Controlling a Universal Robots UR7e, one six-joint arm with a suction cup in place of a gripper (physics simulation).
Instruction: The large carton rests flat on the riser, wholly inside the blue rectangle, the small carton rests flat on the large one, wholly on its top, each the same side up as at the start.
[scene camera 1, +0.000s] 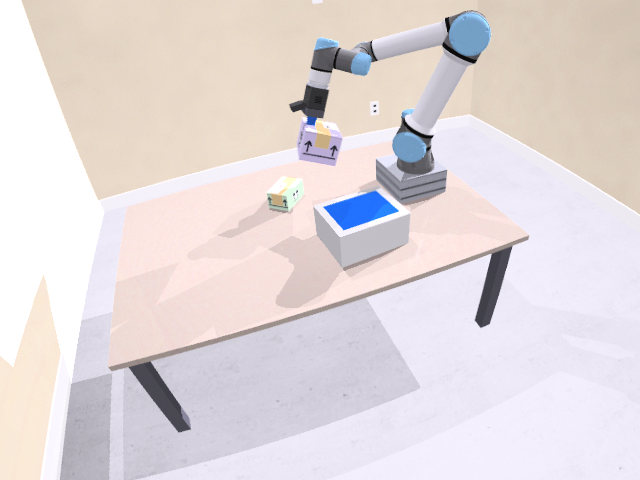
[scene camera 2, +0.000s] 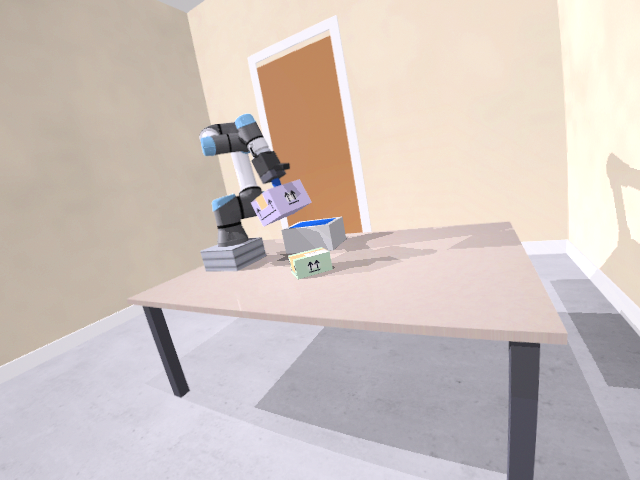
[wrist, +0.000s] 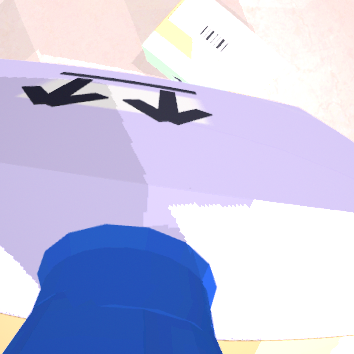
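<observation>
The large lilac carton (scene camera 1: 319, 149) (scene camera 2: 285, 202) (wrist: 165, 145) hangs in the air from my blue suction cup (scene camera 1: 311, 120) (scene camera 2: 276, 182) (wrist: 125, 280), which is pressed on its top. The carton is tilted, with its arrows pointing up. It is above the far part of the table, beside the riser and not over it. The small green carton (scene camera 1: 285, 194) (scene camera 2: 311, 264) (wrist: 215, 40) rests flat on the table, arrows up, partly hidden in the wrist view. The blue rectangle (scene camera 1: 361, 209) (scene camera 2: 315, 223) lies on top of the light grey riser (scene camera 1: 374, 241) (scene camera 2: 312, 238).
The table (scene camera 1: 206, 310) (scene camera 2: 413, 299) carries both the riser and the small carton. The arm's grey striped base block (scene camera 1: 412, 186) (scene camera 2: 233, 256) stands behind the riser in scene camera 1. The small carton is left of the riser there. A door (scene camera 2: 310, 129) is in the wall.
</observation>
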